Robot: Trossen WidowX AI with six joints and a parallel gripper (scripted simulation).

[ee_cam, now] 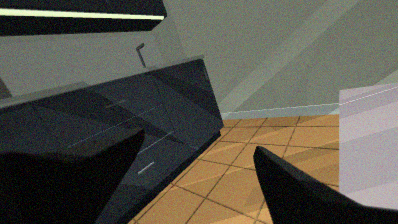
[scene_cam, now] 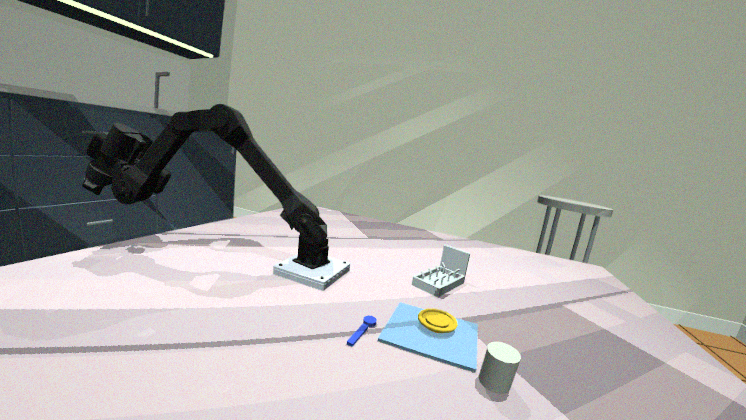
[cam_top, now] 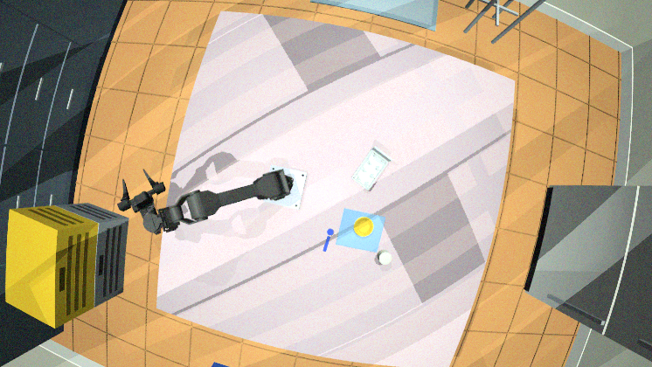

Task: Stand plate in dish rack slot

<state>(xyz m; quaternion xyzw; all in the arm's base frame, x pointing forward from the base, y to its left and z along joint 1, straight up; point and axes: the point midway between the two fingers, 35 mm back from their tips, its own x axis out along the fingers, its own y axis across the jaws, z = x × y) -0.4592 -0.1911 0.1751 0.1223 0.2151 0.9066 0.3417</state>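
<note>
My gripper tip is now 800 mm short of the yellow plate, 180 mm above it and 140 mm to the right of it. The rest, counted from my gripper tip: blue spoon (700 mm ahead, 190 mm below, 60 mm to the left); dish rack (740 mm ahead, 330 mm to the left, 170 mm below); light blue mat (800 mm ahead, 190 mm below, 120 mm to the left).
</note>
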